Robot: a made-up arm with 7 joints.
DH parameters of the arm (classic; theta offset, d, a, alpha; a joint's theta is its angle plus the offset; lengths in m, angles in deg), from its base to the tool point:
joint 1: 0 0.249 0 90
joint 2: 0 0.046 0 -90
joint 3: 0 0.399 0.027 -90
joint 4: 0 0.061 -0.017 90
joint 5: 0 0.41 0 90
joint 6: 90 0.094 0.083 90
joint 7: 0 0.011 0 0
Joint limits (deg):
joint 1: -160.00..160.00
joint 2: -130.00..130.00
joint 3: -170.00..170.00
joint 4: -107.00..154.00
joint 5: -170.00..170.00
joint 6: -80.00..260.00
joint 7: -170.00..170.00
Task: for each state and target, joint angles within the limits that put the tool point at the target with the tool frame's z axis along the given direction. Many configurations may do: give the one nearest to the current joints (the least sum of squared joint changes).
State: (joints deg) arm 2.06 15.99 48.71 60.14 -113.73 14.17 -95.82
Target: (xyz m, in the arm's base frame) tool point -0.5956 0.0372 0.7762 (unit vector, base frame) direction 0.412 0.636 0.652
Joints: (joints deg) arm 38.19 34.69 88.58 67.91 -91.05 17.30 -95.82
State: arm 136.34 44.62 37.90 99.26 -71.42 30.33 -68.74
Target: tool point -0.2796 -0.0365 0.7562 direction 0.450 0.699 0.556
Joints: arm 111.03 47.62 27.32 114.44 -99.47 18.34 -68.74
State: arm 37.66 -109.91 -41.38 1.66 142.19 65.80 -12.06
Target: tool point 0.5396 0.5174 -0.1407 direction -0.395 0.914 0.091
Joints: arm 27.76 -121.15 -54.69 -39.55 144.30 34.97 -12.06
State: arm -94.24 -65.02 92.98 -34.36 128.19 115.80 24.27
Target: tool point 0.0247 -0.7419 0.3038 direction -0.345 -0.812 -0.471
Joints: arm -68.30 -89.05 82.14 -52.33 105.36 125.63 24.27
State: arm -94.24 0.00 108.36 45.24 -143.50 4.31 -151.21
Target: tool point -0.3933 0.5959 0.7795 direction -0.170 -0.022 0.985
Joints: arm -55.45 38.31 122.15 20.77 -150.75 38.23 -151.21
